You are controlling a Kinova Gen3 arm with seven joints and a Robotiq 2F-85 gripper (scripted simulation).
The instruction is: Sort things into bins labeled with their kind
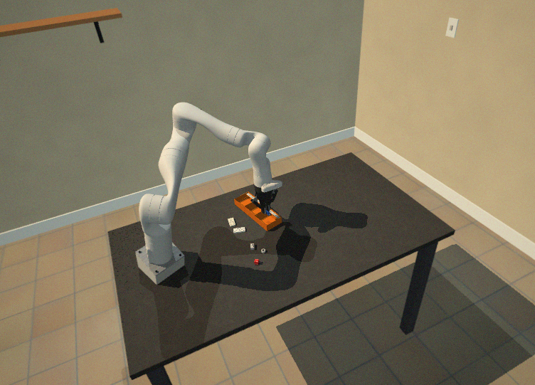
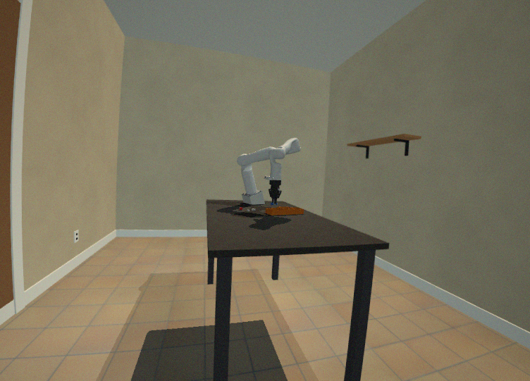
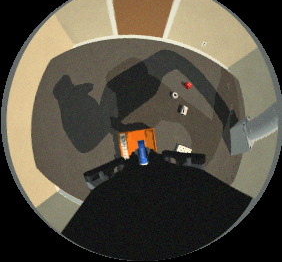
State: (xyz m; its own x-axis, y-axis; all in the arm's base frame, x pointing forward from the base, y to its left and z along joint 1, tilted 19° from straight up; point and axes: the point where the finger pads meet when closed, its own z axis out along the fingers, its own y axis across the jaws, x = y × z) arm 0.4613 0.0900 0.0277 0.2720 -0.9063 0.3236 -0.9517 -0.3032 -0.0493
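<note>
The grey nut lies 16 cm to the right of my hand, 8 cm below it and 8 cm behind it. Round my hand: blue cylinder (2 cm below); then red die (20 cm to the right, 13 cm behind, 7 cm below).
</note>
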